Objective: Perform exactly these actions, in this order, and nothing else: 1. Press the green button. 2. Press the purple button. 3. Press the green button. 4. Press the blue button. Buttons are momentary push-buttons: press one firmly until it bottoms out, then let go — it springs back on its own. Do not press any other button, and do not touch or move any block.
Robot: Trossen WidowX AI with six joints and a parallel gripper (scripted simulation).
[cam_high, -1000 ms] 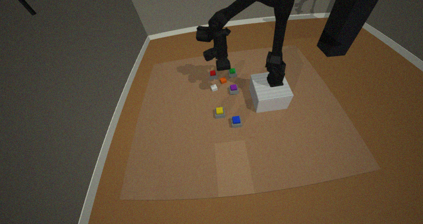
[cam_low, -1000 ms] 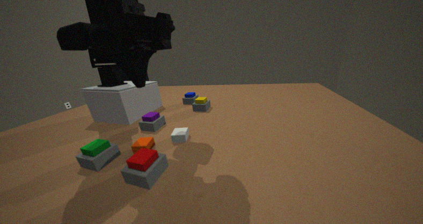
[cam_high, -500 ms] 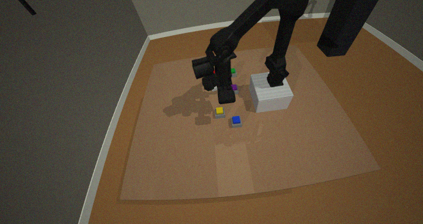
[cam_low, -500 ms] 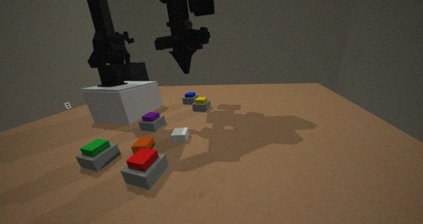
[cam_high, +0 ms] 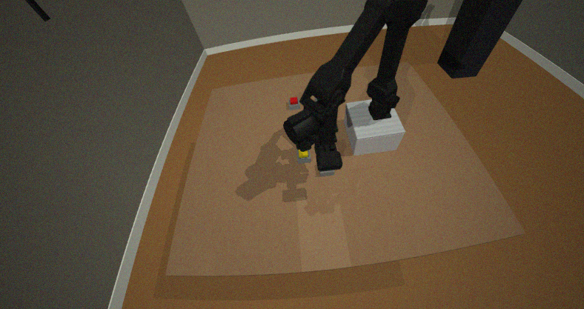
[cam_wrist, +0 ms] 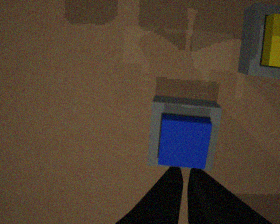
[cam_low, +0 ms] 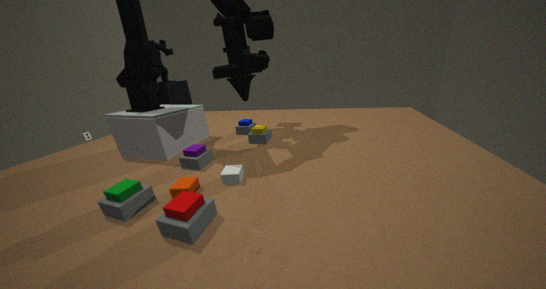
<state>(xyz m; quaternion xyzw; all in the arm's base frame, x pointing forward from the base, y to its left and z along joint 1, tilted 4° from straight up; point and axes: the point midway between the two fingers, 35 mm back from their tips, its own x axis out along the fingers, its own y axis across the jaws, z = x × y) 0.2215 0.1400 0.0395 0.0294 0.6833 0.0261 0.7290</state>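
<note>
My gripper tip is now 1 cm past the blue button and 7 cm above it. From my gripper tip the other things lie so: white block: 8 cm ahead, 25 cm to the right, 9 cm below; purple button: 3 cm behind, 21 cm to the right, 7 cm below; yellow button: 6 cm ahead, 7 cm to the right, 7 cm below.
</note>
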